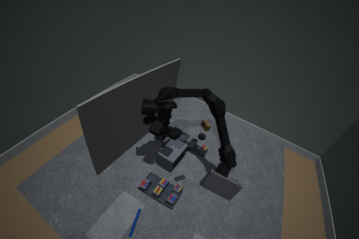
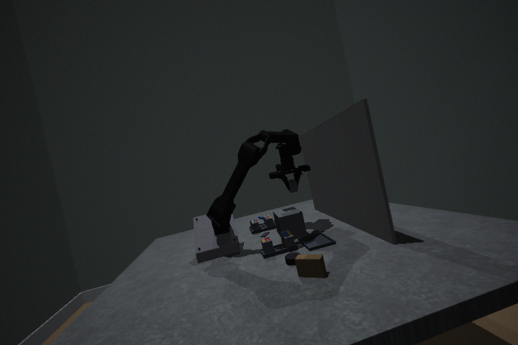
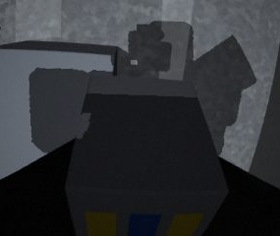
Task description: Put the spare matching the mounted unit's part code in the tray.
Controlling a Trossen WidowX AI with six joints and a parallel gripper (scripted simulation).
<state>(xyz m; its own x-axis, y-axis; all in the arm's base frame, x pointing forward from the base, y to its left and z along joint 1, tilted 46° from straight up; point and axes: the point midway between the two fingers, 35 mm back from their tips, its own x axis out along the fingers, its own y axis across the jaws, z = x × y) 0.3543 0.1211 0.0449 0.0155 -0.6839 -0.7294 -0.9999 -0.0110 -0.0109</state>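
Right now the dark tray is 23 cm to the right of my gripper tip, 18 cm below it and 2 cm behind it. Round my gripper tip: grey mounted unit: 13 cm below, 6 cm behind, 4 cm to the right; then dark disc: 34 cm to the right, 17 cm below, 14 cm behind; then dark upright panel: 18 cm ahead, 6 cm to the right, 4 cm above.
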